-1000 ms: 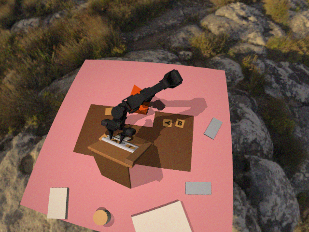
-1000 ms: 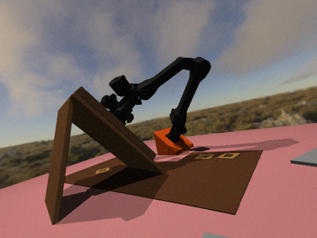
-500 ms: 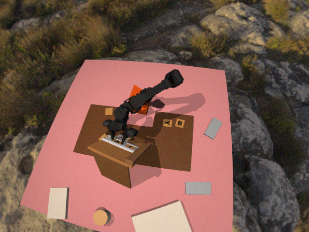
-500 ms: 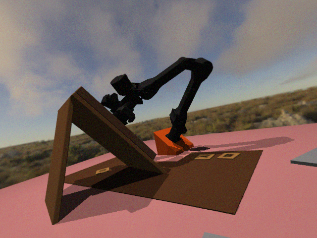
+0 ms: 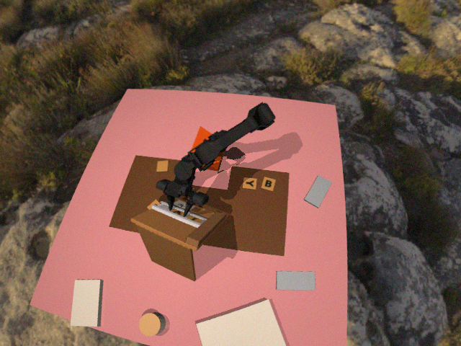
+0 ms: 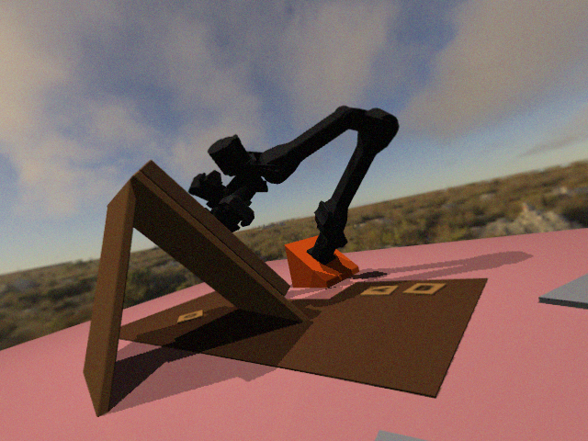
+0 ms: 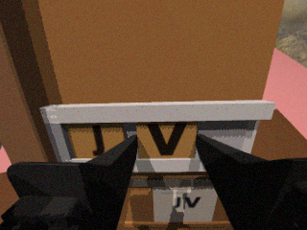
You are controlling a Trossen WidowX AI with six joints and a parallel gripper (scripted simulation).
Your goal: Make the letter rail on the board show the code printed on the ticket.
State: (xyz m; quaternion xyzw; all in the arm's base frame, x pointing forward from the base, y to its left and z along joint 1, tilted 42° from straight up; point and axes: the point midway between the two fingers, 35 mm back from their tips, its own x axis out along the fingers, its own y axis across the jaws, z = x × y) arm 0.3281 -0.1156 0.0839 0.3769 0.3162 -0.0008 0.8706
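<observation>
Right now the white ticket is 60 mm behind my gripper tip, 10 mm to the right of it and 80 mm below it. Also, from my gripper tip: brown mat (160 mm behind, 30 mm to the left, 160 mm below); white block (390 mm ahead, 340 mm to the right, 150 mm below).
</observation>
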